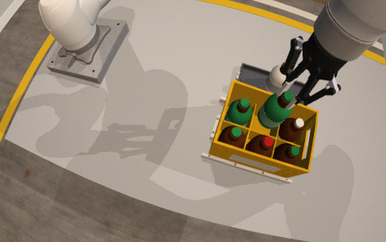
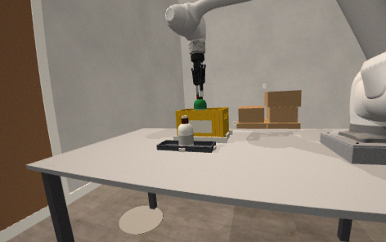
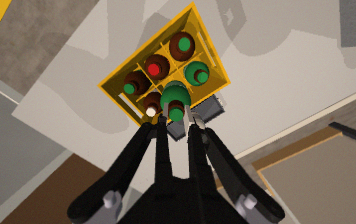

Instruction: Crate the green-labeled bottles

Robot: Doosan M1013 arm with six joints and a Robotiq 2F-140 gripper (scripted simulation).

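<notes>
Now: the yellow crate 20 cm below my hand and 4 cm to the right of it. From my hand the other things lie so: red-capped bottle (19 cm below, 9 cm to the right); then brown bottle (19 cm below, 8 cm ahead); then white-labeled bottle (20 cm below, 18 cm to the left, 2 cm ahead).
</notes>
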